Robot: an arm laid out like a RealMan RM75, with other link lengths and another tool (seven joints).
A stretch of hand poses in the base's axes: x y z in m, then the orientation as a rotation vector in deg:
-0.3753, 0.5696, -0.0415, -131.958, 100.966, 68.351
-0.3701, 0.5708, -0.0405, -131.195, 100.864, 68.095
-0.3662, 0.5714, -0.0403, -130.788, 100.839, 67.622
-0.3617, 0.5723, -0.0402, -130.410, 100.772, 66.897
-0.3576, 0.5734, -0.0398, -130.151, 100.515, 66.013
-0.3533, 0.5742, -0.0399, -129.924, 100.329, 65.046
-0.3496, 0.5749, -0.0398, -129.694, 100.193, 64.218
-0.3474, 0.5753, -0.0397, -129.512, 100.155, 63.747
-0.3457, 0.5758, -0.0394, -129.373, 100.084, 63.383
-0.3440, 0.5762, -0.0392, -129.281, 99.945, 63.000
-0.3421, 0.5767, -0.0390, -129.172, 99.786, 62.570
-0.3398, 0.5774, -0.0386, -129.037, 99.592, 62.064
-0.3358, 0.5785, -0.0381, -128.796, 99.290, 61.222
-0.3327, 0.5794, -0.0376, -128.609, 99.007, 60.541
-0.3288, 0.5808, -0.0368, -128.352, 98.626, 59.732
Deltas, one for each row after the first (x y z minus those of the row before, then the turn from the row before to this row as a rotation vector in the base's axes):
0.0052, 0.0012, 0.0010, 0.458, -0.336, -0.498
0.0039, 0.0006, 0.0002, 0.196, -0.399, -0.324
0.0045, 0.0009, 0.0001, 0.183, -0.580, -0.333
0.0041, 0.0011, 0.0004, 0.225, -0.732, -0.231
0.0043, 0.0008, -0.0001, 0.149, -0.761, -0.241
0.0037, 0.0007, 0.0001, 0.128, -0.650, -0.235
0.0022, 0.0004, 0.0001, 0.074, -0.366, -0.177
0.0017, 0.0005, 0.0003, 0.082, -0.297, -0.124
0.0017, 0.0004, 0.0002, 0.097, -0.325, -0.078
0.0019, 0.0005, 0.0002, 0.114, -0.367, -0.090
0.0023, 0.0007, 0.0004, 0.141, -0.436, -0.107
0.0040, 0.0011, 0.0005, 0.227, -0.722, -0.194
0.0031, 0.0009, 0.0005, 0.201, -0.597, -0.140
0.0039, 0.0014, 0.0008, 0.285, -0.732, -0.173

